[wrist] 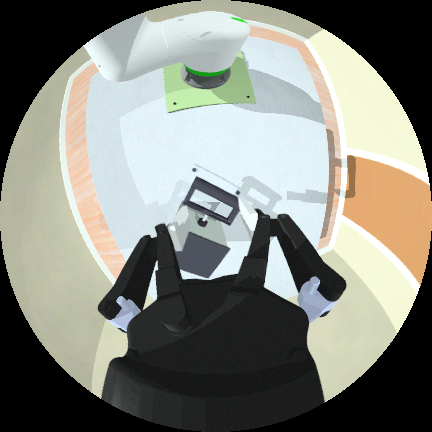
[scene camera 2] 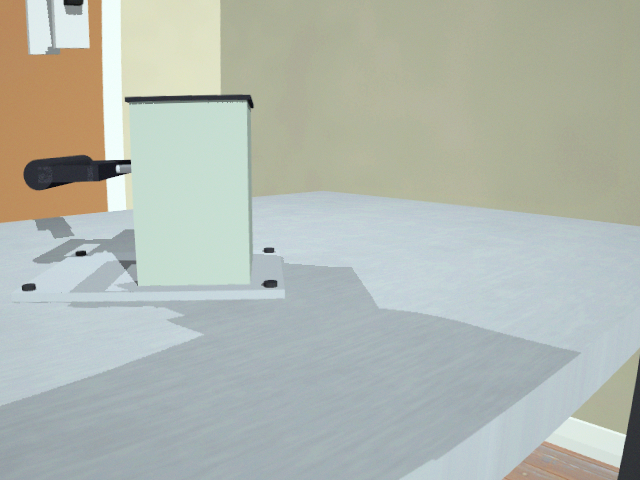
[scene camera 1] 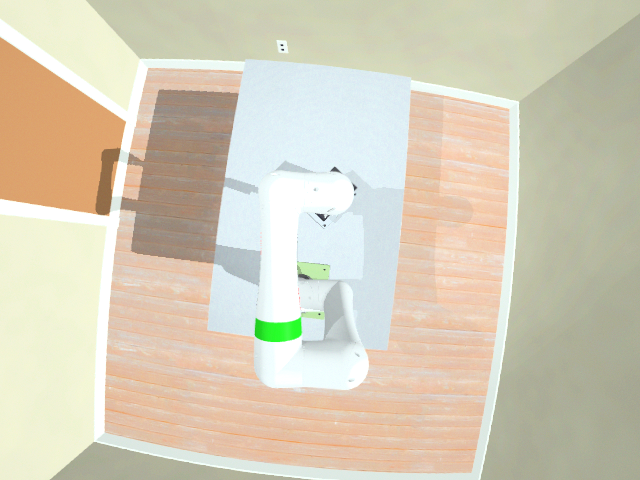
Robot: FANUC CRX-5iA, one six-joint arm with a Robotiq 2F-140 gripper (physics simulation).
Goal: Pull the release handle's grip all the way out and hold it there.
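Note:
The release handle's grip (scene camera 1: 323,217) (scene camera 2: 56,173) (wrist: 218,192) is a dark rectangular frame. It sticks out level from the side of a pale green housing (scene camera 2: 191,191) (wrist: 209,231) with a dark lid. A short piece of silver rod shows between grip and housing. The housing stands on a white bolted base plate (scene camera 2: 155,296). My gripper (scene camera 2: 53,26) (wrist: 213,210) is open and empty, with its two pale pads apart. In scene camera 2 the pads hang higher than the grip. In the wrist view the grip shows beyond and between them. The arm's wrist hides most of the gripper in scene camera 1.
The housing and base plate stand on a light grey table (scene camera 1: 320,113) (scene camera 2: 439,258). The white arm (scene camera 1: 279,248) (wrist: 210,40) reaches over the table from its green mounting plate (scene camera 1: 316,268) (wrist: 182,100). The housing's lid (wrist: 205,254) lies close by the left finger in the wrist view.

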